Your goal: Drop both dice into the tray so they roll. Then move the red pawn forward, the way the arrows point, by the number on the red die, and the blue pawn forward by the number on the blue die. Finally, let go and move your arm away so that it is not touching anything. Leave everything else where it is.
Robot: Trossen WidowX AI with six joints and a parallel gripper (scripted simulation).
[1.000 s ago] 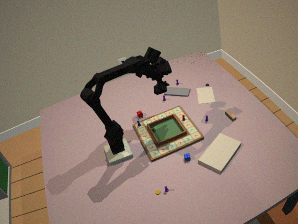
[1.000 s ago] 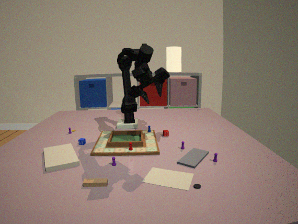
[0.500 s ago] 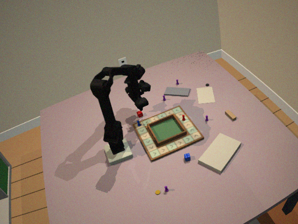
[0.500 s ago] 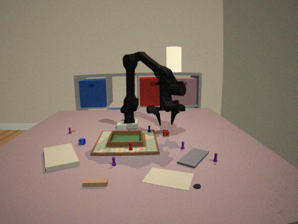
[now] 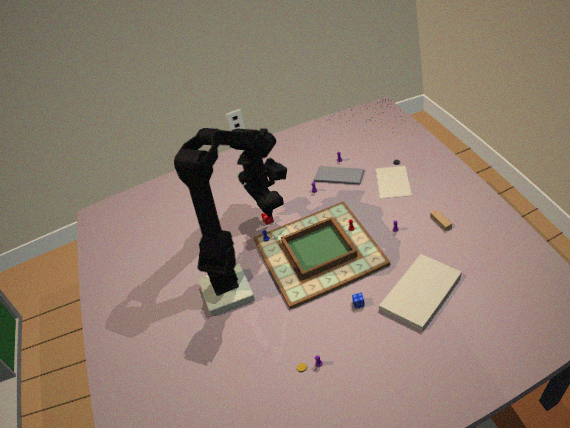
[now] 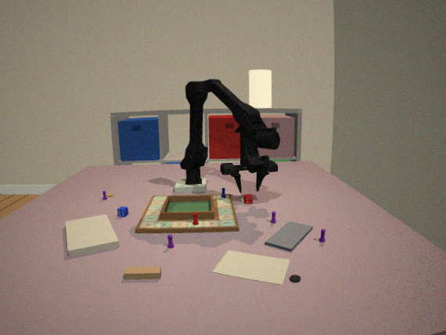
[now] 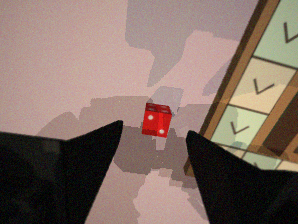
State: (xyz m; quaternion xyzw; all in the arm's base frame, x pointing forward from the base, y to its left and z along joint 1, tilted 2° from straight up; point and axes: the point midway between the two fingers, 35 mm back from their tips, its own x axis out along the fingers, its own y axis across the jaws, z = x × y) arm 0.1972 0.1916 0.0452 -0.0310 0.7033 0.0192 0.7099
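Now: gripper tip 30 mm above the red die. Also, from my gripper tip: blue pawn: 80 mm to the right, 40 mm behind, 10 mm below; green tray: 200 mm to the right, 70 mm ahead, 30 mm below; red pawn: 180 mm to the right, 180 mm ahead, 10 mm below.
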